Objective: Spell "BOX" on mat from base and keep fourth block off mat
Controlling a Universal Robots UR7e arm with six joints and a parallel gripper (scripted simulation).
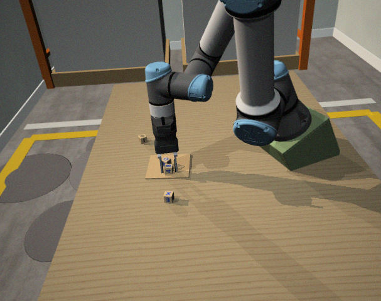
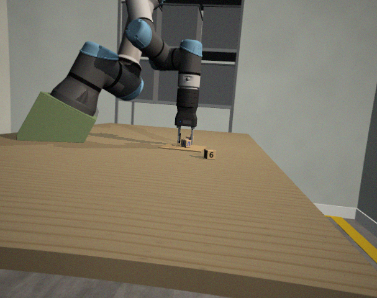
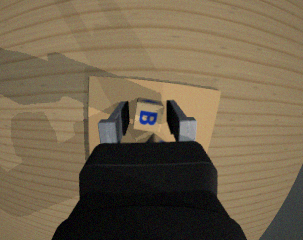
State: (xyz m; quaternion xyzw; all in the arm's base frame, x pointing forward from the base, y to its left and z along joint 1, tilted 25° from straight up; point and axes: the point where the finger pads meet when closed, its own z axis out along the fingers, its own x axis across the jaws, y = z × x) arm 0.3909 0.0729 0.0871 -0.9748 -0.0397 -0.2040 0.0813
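The B block lies 1 cm below my hand. The rest, counted from my hand: X block: 1 cm behind, 14 cm to the left, 2 cm below; O block: 1 cm ahead, 4 cm to the right, 1 cm below; mat: 1 cm ahead, 4 cm to the right, 3 cm below.
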